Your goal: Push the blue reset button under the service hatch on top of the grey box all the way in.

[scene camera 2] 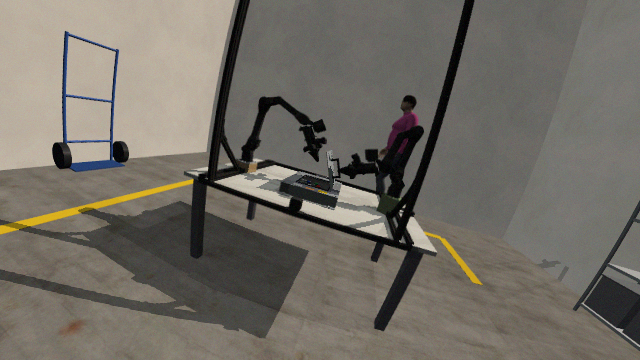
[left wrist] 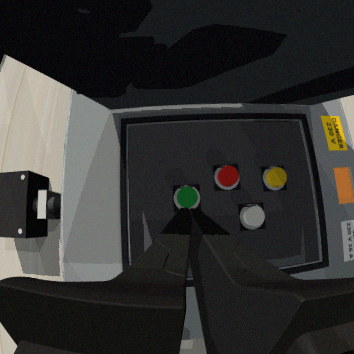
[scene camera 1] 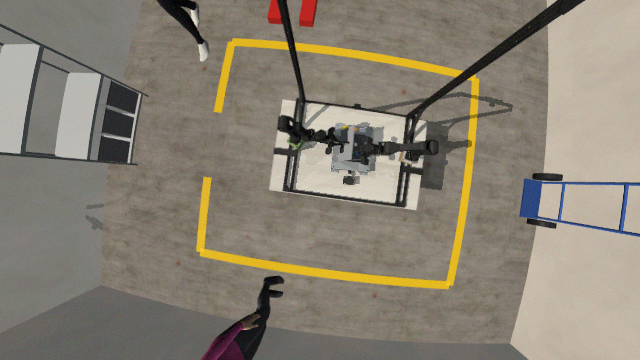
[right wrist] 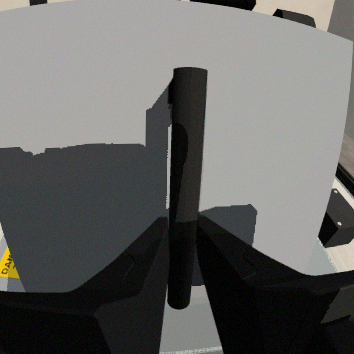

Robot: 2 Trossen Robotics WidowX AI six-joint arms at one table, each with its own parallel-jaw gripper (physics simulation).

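The grey box [scene camera 1: 338,165] [scene camera 2: 312,194] [left wrist: 92,200] stands on the table. Its service hatch [scene camera 2: 330,167] [right wrist: 280,125] is raised upright. In the left wrist view the dark recess holds a green button [left wrist: 187,197], a red button [left wrist: 228,176], a yellow button [left wrist: 275,177] and a white button [left wrist: 254,217]. The blue reset button does not show there; the fingers cover part of the recess. My left gripper [scene camera 2: 316,158] [left wrist: 187,216] is shut and empty, above the recess, its tips appearing just below the green button. My right gripper [scene camera 2: 341,170] [right wrist: 180,224] is shut on the hatch's black bar handle [right wrist: 190,145].
A black rotary-like part [left wrist: 25,205] projects from the box's side. The upright hatch stands between the two grippers. Black frame posts [scene camera 2: 227,90] [scene camera 2: 452,75] rise at the table's ends. A wooden block [scene camera 2: 248,166] and a green object [scene camera 2: 388,203] lie near the arm bases.
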